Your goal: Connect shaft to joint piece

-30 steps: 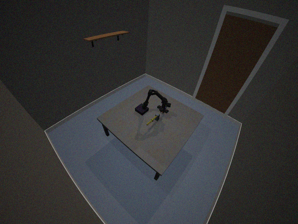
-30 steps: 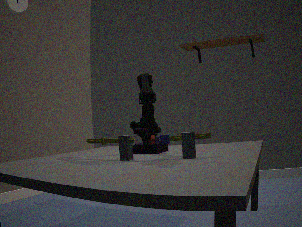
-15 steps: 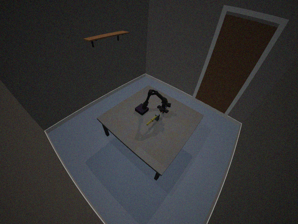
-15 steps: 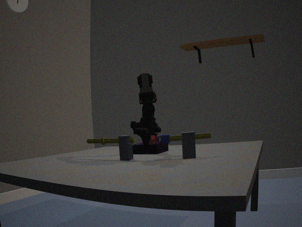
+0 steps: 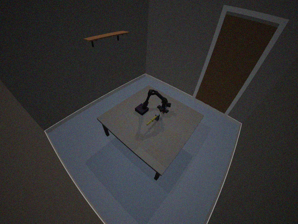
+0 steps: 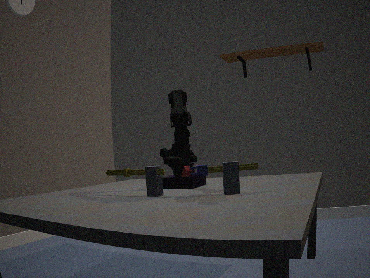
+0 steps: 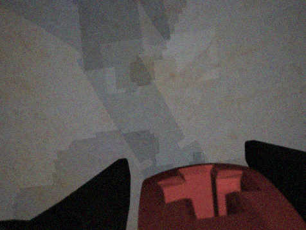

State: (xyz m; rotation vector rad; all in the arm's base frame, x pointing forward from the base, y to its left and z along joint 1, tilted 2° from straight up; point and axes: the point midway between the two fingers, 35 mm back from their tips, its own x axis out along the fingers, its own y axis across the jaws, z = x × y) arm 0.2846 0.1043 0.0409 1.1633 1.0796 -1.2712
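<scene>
My gripper tip is 2 cm to the right of the red joint piece and 4 cm below it.
</scene>
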